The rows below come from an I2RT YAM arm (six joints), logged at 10 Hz.
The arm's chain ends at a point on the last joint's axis. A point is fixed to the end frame.
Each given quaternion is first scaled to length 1.
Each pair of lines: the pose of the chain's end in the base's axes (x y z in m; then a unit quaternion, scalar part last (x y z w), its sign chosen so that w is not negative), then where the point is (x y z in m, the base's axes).
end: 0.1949, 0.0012, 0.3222, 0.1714, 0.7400, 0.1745, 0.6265
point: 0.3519 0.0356 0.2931
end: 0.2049, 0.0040, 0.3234, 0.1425, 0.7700, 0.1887, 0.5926
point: 0.3560 0.0507 0.2825
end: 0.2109, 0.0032, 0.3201, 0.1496, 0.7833, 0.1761, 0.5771
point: 0.3607 0.0469 0.2717
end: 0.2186, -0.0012, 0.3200, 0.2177, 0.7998, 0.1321, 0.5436
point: 0.3670 0.0222 0.2558
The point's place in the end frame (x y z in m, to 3 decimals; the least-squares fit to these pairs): 0.017 0.022 0.161
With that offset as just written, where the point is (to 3 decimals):
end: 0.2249, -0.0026, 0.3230, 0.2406, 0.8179, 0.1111, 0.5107
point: 0.368 0.015 0.246
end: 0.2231, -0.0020, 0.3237, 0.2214, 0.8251, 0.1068, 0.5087
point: 0.365 0.018 0.245
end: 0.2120, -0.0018, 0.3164, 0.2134, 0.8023, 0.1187, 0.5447
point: 0.360 0.019 0.251
